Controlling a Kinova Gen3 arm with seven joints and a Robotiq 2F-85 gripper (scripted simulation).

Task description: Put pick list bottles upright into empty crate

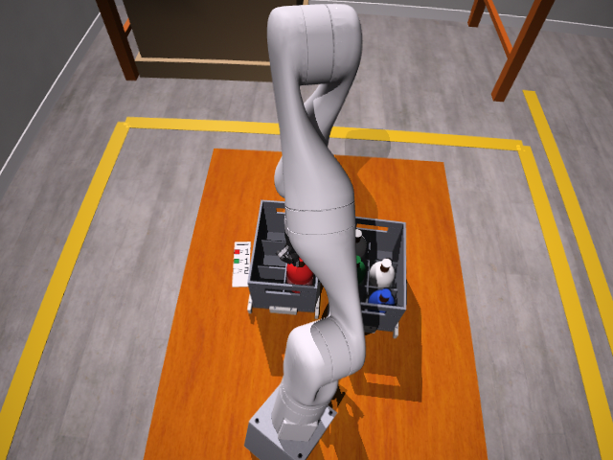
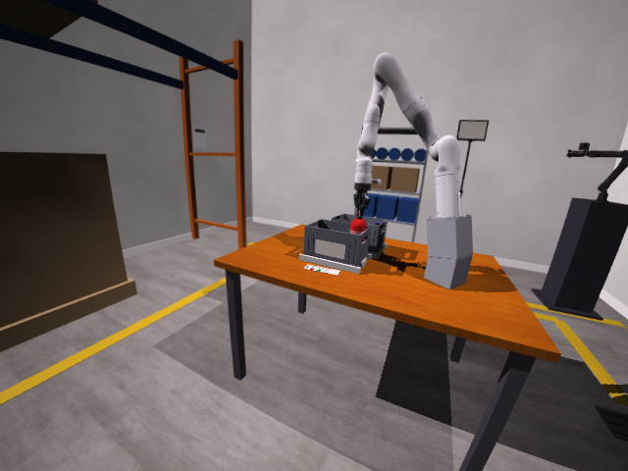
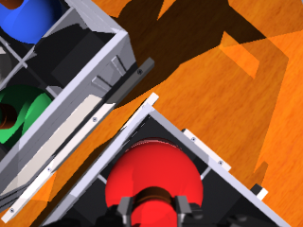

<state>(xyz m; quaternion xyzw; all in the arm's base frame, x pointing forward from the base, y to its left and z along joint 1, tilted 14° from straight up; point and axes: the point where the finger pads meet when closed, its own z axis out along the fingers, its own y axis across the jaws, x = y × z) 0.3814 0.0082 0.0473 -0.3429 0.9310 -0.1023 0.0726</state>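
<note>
My gripper is now 70 mm above the red bottle. From my hand the other things lie so: pick list 100 mm ahead, 190 mm to the left, 250 mm below; then blue bottle 50 mm behind, 230 mm to the right, 160 mm below; then green bottle 50 mm ahead, 150 mm to the right, 160 mm below.
</note>
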